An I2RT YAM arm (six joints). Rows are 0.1 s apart.
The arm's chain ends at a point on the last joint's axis. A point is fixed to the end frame.
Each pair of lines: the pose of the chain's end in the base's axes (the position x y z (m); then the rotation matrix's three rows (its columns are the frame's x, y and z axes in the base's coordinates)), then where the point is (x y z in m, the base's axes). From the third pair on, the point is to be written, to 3 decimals.
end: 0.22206 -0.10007 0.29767; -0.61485 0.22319 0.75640; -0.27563 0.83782 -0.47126; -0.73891 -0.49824 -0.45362
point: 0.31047 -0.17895 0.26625
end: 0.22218 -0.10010 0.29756; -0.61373 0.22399 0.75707; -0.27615 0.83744 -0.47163; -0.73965 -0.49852 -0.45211
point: 0.31063 -0.17901 0.26633
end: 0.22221 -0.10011 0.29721; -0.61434 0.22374 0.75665; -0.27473 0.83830 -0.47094; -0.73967 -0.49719 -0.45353
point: 0.311 -0.179 0.266
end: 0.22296 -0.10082 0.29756; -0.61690 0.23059 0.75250; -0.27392 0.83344 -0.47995; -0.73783 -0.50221 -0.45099
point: 0.311 -0.181 0.267
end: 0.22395 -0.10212 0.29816; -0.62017 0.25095 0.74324; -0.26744 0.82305 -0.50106; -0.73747 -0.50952 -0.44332
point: 0.310 -0.184 0.268
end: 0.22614 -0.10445 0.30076; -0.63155 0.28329 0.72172; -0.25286 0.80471 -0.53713; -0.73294 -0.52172 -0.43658
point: 0.309 -0.190 0.272
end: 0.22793 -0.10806 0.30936; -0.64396 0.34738 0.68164; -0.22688 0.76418 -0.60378; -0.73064 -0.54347 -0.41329
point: 0.304 -0.201 0.284
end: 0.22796 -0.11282 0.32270; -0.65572 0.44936 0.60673; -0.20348 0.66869 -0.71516; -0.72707 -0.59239 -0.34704
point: 0.292 -0.216 0.307
